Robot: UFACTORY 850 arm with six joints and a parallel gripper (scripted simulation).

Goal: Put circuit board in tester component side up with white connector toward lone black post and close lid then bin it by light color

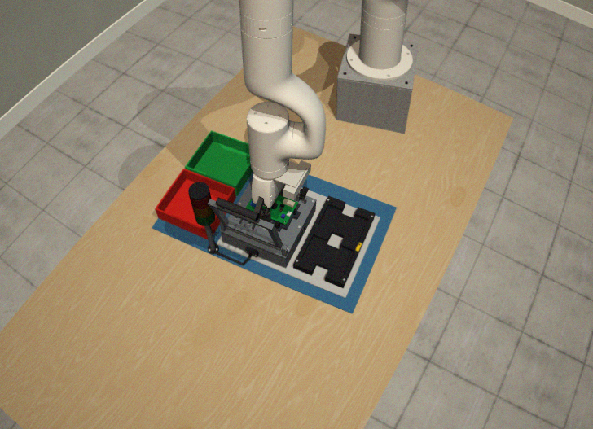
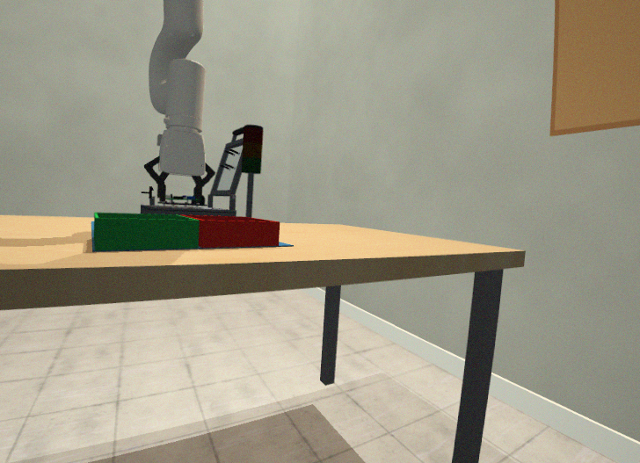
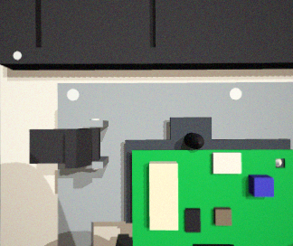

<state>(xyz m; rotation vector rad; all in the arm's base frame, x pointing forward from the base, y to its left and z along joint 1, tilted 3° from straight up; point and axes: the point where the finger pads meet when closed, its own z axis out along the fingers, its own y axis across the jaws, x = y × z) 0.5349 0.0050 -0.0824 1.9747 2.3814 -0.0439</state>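
Now: hand right at the green circuit board. From my hand the other things lie so: clear lid: 120 mm ahead, 20 mm to the left, 100 mm above; latch hook: 70 mm behind, 50 mm to the left; red bin: 80 mm ahead, 190 mm to the right, 70 mm below.
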